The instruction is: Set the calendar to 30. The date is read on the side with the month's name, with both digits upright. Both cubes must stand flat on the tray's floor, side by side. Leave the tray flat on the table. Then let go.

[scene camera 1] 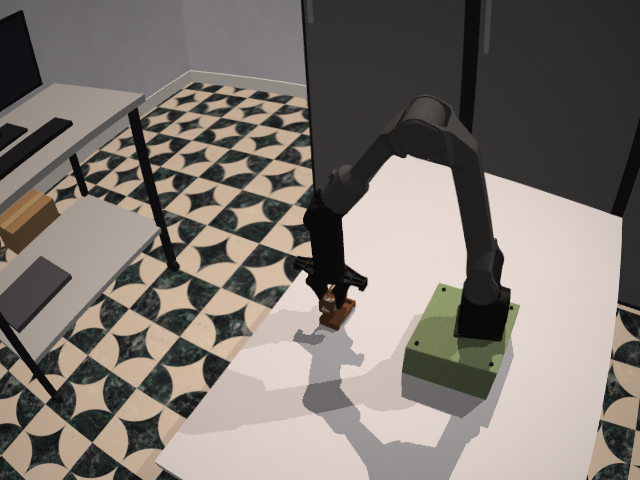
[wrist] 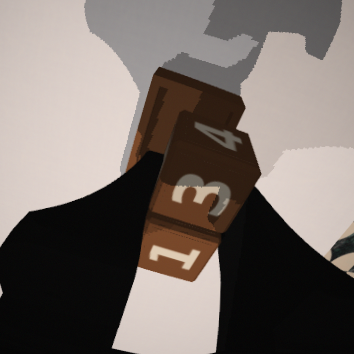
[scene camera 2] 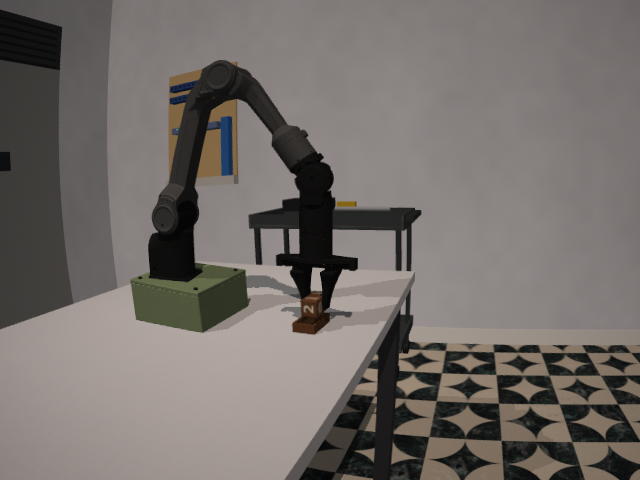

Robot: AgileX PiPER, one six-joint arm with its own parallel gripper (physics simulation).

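Observation:
My gripper (scene camera 1: 331, 301) (scene camera 2: 315, 302) (wrist: 191, 183) is shut on both brown cubes and holds them in a row a little above the tray. In the wrist view, one cube (wrist: 201, 196) has a 3 on top and a 4 on its end side. The other cube (wrist: 175, 256) has a 1 on top; its end side shows a sideways 2 in scene camera 2 (scene camera 2: 308, 308). The brown tray (scene camera 1: 329, 323) (scene camera 2: 303, 328) (wrist: 200, 87) lies on the table below the cubes. The fingers hide the cubes' long sides in the wrist view.
The arm's green base block (scene camera 1: 442, 361) (scene camera 2: 168, 307) stands on the white table (scene camera 1: 289, 439) (scene camera 2: 129, 403). The table's edge runs close by the tray, on the side away from the base. A grey desk (scene camera 1: 98, 111) stands beyond the table.

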